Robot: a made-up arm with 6 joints.
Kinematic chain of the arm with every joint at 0, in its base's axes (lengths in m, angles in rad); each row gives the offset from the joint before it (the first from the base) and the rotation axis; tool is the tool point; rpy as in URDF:
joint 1: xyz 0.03 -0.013 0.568 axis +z
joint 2: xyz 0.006 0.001 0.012 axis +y
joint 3: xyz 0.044 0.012 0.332 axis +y
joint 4: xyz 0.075 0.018 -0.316 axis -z
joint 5: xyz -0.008 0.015 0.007 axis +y
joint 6: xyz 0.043 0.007 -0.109 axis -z
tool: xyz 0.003 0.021 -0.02 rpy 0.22 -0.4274 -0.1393
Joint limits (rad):
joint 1: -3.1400..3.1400
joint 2: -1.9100..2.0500
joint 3: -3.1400..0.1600
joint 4: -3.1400..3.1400
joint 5: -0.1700..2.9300
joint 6: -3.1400..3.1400
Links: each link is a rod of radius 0.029 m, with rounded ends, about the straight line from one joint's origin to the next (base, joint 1, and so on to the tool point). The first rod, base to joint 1, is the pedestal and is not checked.
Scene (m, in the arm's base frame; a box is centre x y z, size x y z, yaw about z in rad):
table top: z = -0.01
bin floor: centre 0.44 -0.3 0 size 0.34 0.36 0.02 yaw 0.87
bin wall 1: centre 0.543 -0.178 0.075 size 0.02 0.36 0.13 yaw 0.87
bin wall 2: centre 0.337 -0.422 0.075 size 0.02 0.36 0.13 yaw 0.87
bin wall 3: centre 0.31 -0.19 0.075 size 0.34 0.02 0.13 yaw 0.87
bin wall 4: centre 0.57 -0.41 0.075 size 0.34 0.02 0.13 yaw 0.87
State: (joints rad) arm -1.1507 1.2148 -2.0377 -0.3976 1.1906 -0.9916
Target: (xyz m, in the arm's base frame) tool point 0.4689 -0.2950 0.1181
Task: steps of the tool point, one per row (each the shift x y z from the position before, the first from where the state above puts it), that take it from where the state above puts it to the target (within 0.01 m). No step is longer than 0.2 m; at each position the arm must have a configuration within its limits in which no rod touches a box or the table.
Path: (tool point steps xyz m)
1: 0.1199 0.0996 -0.1238
2: 0.0653 0.1406 -0.1179

